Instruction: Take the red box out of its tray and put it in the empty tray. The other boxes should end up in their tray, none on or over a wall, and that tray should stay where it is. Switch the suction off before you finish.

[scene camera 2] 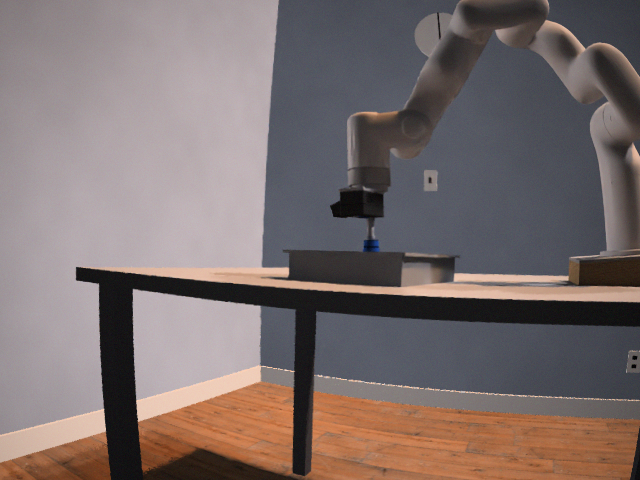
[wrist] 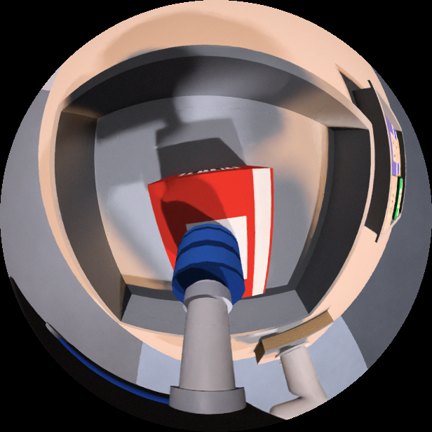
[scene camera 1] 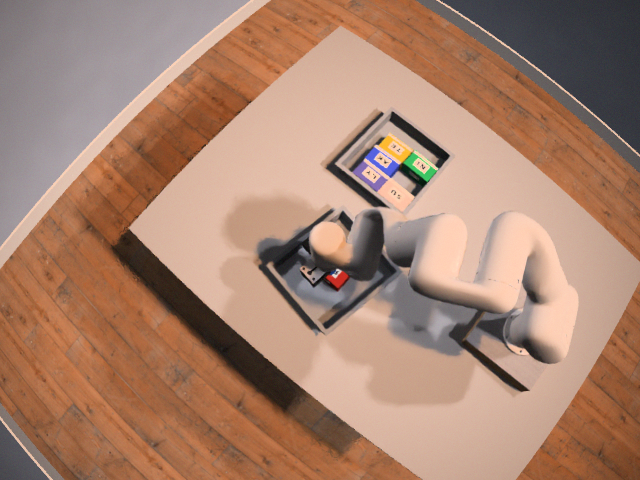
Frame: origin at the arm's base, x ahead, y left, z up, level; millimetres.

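Where they show: arm's base, link origin: (scene camera 2: pixel 628 254).
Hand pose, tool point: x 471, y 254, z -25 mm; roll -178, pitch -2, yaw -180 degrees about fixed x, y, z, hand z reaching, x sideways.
Note:
Each offset is from my tool point to the top centre of the thing. "spot": to the spot under its first point. Level surfaces: height alone.
My suction cup (scene camera 2: pixel 371 245) (wrist: pixel 209 245) is on the top face of the red box {5 mm back, 6 mm right, 11 mm up} (scene camera 1: pixel 337 280) (wrist: pixel 215 192) and holds it. The cup is hidden under the arm in scene camera 1. The red box is upright inside the grey tray {9 mm back, 9 mm right, 16 mm up} (scene camera 1: pixel 361 301) (scene camera 2: pixel 345 268) (wrist: pixel 75 200), within its walls. The near wall hides the box in scene camera 2, and I cannot tell whether it touches the tray floor. The other tray {spot: 110 mm ahead, 447 mm right, 16 mm up} (scene camera 1: pixel 422 132) (wrist: pixel 377 175) holds a yellow box {126 mm ahead, 359 mm right, 5 mm up} (scene camera 1: pixel 397 148), a blue box {122 mm ahead, 303 mm right, 12 mm up} (scene camera 1: pixel 382 161), a purple box {111 mm ahead, 248 mm right, 16 mm up} (scene camera 1: pixel 370 176), a green box {43 mm ahead, 370 mm right, 13 mm up} (scene camera 1: pixel 419 166) and a pale box {29 mm ahead, 257 mm right, 16 mm up} (scene camera 1: pixel 396 194).
The arm's links (scene camera 1: pixel 439 253) (scene camera 2: pixel 439 72) reach over the right wall of the tray with the red box. The arm's base block (scene camera 1: pixel 504 356) (scene camera 2: pixel 602 271) (wrist: pixel 300 336) stands to the right. The two trays stand a little apart on the table {34 mm down} (scene camera 1: pixel 217 206).

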